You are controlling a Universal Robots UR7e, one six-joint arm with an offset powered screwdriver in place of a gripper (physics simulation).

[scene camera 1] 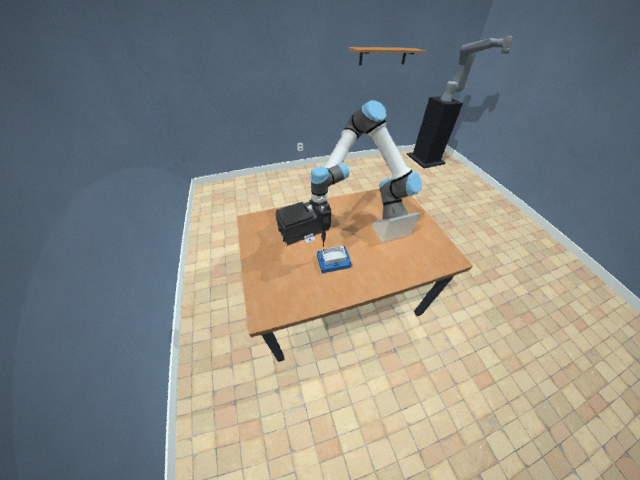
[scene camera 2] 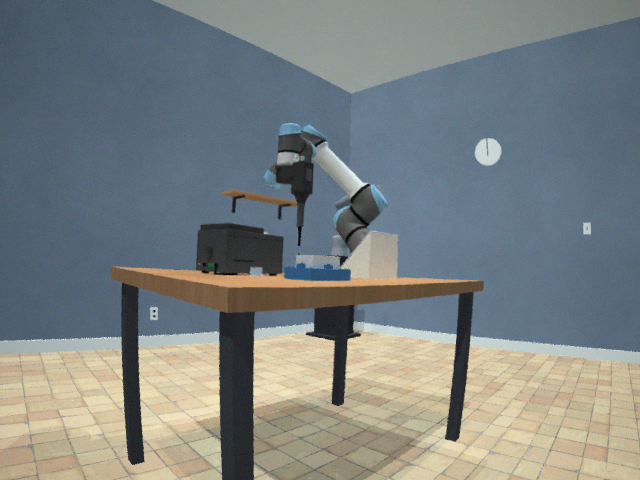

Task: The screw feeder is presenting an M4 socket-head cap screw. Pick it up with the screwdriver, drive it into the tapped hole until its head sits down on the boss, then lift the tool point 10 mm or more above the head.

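Note:
The screwdriver (scene camera 1: 323, 246) (scene camera 2: 298, 244) points straight down, its thin dark bit above the left rear corner of a white open housing (scene camera 1: 334, 258) (scene camera 2: 319, 261). The housing sits in a blue fixture (scene camera 1: 337, 266) (scene camera 2: 317, 273) on the table. In the scene camera 2 view a small dark spot, likely the screw's head (scene camera 2: 298, 253), shows at the housing's corner, with a short gap between it and the bit. The bit tip looks bare. The boss and tapped hole are too small to make out. The black screw feeder (scene camera 1: 296, 220) (scene camera 2: 238, 251) stands left of the fixture.
A small pale block (scene camera 1: 309, 238) (scene camera 2: 255, 271) sits at the feeder's front. A pale upright panel (scene camera 1: 397, 227) stands in front of the arm's base. The wooden table (scene camera 1: 289, 302) (scene camera 2: 170, 281) carries all this. A second, grey arm (scene camera 1: 463, 67) stands on a black pedestal (scene camera 1: 435, 131) behind.

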